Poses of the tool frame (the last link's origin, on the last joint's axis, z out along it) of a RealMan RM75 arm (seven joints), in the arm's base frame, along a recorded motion.
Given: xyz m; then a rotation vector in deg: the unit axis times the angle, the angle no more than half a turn.
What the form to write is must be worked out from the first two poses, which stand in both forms.
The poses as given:
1: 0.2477, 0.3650, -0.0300, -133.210, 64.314, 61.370
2: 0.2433, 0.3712, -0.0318, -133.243, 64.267, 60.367
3: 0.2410, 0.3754, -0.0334, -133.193, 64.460, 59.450
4: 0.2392, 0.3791, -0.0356, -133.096, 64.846, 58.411
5: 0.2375, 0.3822, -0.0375, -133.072, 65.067, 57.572
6: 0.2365, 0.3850, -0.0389, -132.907, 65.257, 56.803
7: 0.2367, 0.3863, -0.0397, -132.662, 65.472, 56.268
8: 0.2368, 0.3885, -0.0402, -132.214, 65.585, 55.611
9: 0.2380, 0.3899, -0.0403, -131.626, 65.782, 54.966
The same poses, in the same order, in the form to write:
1: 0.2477, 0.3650, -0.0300, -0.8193, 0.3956, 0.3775, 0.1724
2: 0.2433, 0.3712, -0.0318, -0.8210, 0.3960, 0.3720, 0.1756
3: 0.2410, 0.3754, -0.0334, -0.8219, 0.3977, 0.3668, 0.1782
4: 0.2392, 0.3791, -0.0356, -0.8225, 0.4007, 0.3609, 0.1809
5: 0.2375, 0.3822, -0.0375, -0.8232, 0.4025, 0.3562, 0.1829
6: 0.2365, 0.3850, -0.0389, -0.8235, 0.4043, 0.3519, 0.1858
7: 0.2367, 0.3863, -0.0397, -0.8231, 0.4062, 0.3491, 0.1884
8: 0.2368, 0.3885, -0.0402, -0.8225, 0.4080, 0.3460, 0.1932
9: 0.2380, 0.3899, -0.0403, -0.8213, 0.4104, 0.3429, 0.1987
